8 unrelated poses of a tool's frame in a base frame.
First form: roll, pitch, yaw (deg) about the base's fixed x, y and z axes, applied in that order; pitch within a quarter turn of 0, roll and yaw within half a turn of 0; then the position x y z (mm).
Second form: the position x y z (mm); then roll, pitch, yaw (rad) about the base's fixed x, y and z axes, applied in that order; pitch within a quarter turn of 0, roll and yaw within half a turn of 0. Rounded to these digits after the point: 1 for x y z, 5 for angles.
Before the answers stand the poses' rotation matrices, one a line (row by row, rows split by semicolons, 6 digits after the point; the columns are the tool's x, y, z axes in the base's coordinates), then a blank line. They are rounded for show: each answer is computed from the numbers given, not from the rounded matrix.
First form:
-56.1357 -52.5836 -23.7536 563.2 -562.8 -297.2
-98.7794 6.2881 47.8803 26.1 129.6 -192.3
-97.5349 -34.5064 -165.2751 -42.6 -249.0 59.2
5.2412 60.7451 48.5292 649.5 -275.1 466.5
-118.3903 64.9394 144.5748 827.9 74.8 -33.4
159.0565 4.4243 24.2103 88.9 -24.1 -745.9
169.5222 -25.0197 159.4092 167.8 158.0 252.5
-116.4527 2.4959 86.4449 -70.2 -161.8 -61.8
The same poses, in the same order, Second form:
0.556131 0.828090 -0.070609; -0.244745 0.244371 0.938287; 0.794241 -0.504529 0.338573
0.666647 0.040615 -0.744266; 0.737283 -0.182656 0.650424; -0.109528 -0.982338 -0.151712
-0.796999 -0.576492 0.180138; -0.209459 -0.015925 -0.977688; 0.566498 -0.816947 -0.108059
0.323633 -0.693382 0.643804; 0.366177 0.719186 0.590496; -0.872454 0.044642 0.486653
-0.345161 0.924986 -0.158949; 0.245522 -0.074470 -0.966526; -0.905860 -0.372633 -0.201400
0.909329 0.408143 0.080876; 0.408865 -0.840483 -0.355553; -0.077142 0.356382 -0.931150
-0.848273 0.417825 -0.325353; 0.318689 0.893458 0.316498; 0.422930 0.164790 -0.891053
0.061950 0.442184 -0.894782; 0.997129 -0.066536 0.036155; -0.043548 -0.894453 -0.445036

563.2 -562.8 -297.2 -0.97975 -0.91776 -0.41458
26.1 129.6 -192.3 -1.72403 0.10975 0.83567
-42.6 -249.0 59.2 -1.70231 -0.60225 -2.88459
649.5 -275.1 466.5 0.09148 1.06020 0.84699
827.9 74.8 -33.4 -2.06630 1.13341 2.52331
88.9 -24.1 -745.9 2.77606 0.07722 0.42255
167.8 158.0 252.5 2.95872 -0.43668 2.78222
-70.2 -161.8 -61.8 -2.03248 0.04356 1.50875

